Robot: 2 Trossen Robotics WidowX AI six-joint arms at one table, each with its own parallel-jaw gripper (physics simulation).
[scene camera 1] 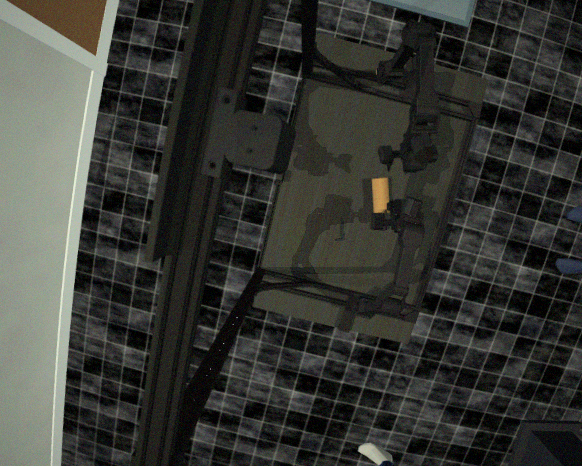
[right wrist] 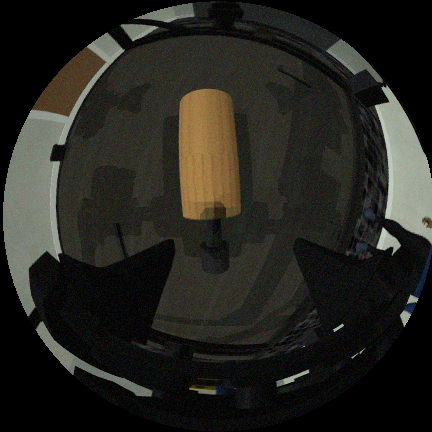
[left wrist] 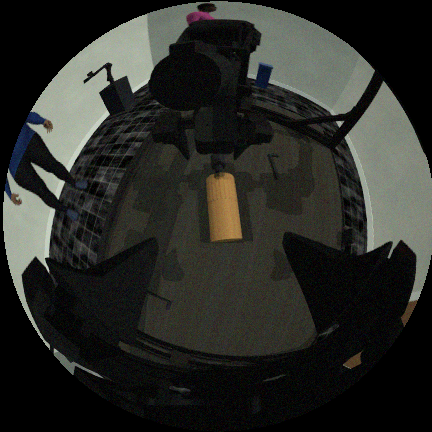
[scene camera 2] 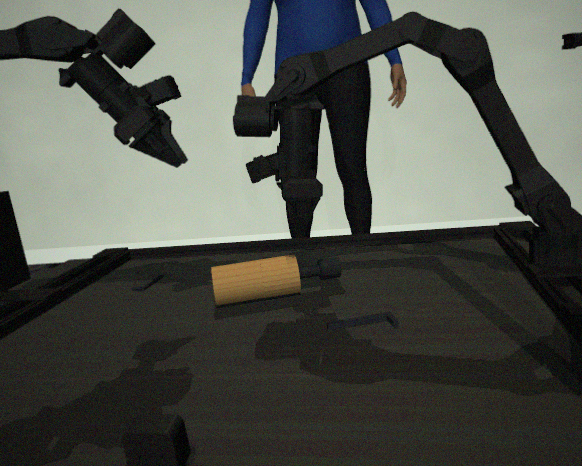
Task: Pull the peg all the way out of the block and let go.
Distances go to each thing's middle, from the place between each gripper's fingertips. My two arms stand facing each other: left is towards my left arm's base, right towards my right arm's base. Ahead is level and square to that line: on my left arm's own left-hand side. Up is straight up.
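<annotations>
I find the wooden block (scene camera 2: 264, 278) 21 cm below my left hand, 9 cm to the right of it and 1 cm behind it. The dark peg (right wrist: 213, 250) is 21 cm below that same left hand too, but 18 cm to the right of it and 1 cm ahead of it.
My right gripper is 8 cm above the dark peg, 2 cm past it and 1 cm to the left of it, while the wooden block, counted from my right hand, is 3 cm behind, 8 cm to the left and 7 cm below.
</annotations>
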